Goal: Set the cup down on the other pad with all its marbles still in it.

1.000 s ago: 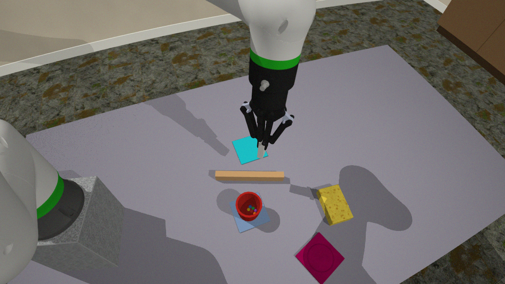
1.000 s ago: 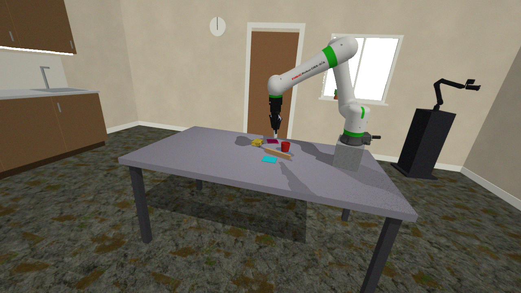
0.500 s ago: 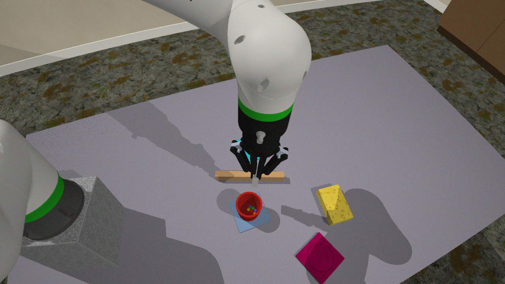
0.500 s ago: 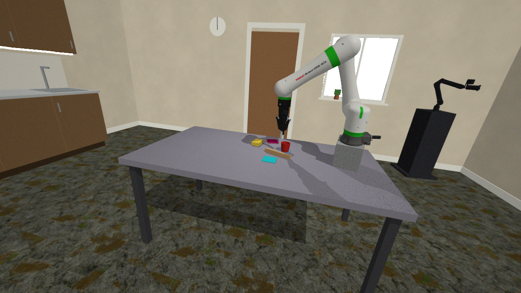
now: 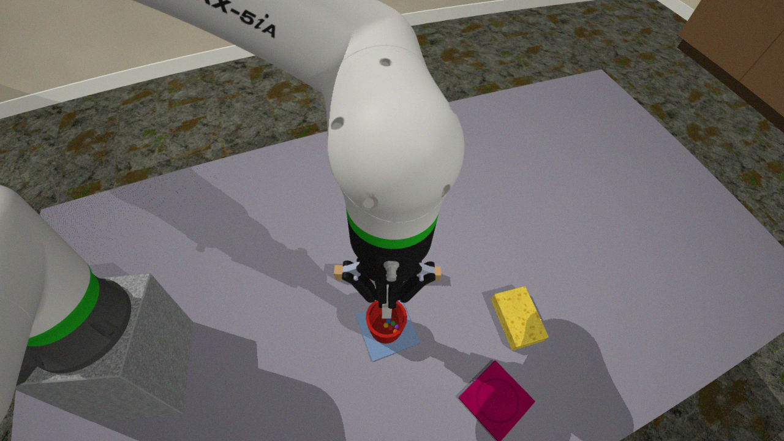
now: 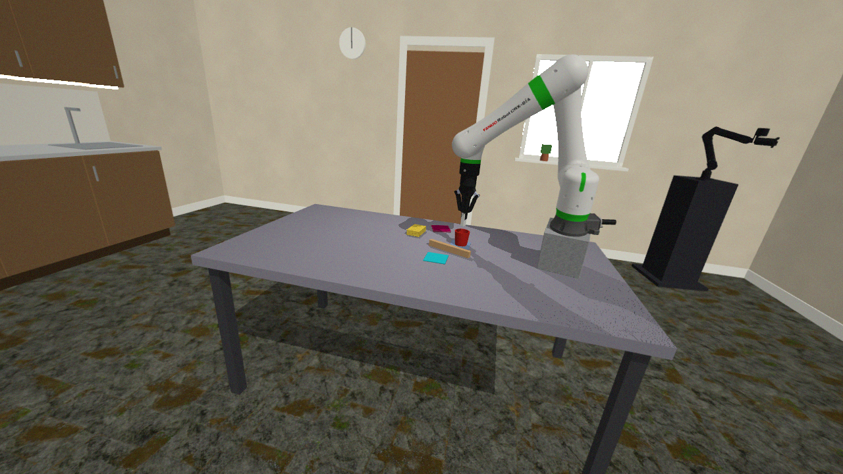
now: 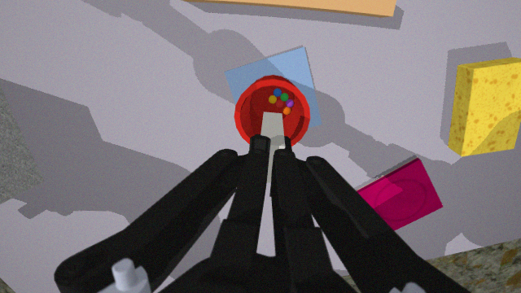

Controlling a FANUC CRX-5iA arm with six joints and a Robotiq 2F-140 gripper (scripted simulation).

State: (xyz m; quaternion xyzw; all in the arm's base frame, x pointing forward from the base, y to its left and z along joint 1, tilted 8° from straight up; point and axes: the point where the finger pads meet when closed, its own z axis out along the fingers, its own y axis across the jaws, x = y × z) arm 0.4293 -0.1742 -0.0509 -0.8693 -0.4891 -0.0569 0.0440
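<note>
Now: the cup 110 mm below my hand. From my hand the other things lie so: wooden rail (130 mm below, 90 mm to the left, 60 mm ahead); yellow sponge (240 mm ahead, 120 mm to the right, 120 mm below); teal pad (190 mm to the left, 150 mm below, 120 mm ahead).
</note>
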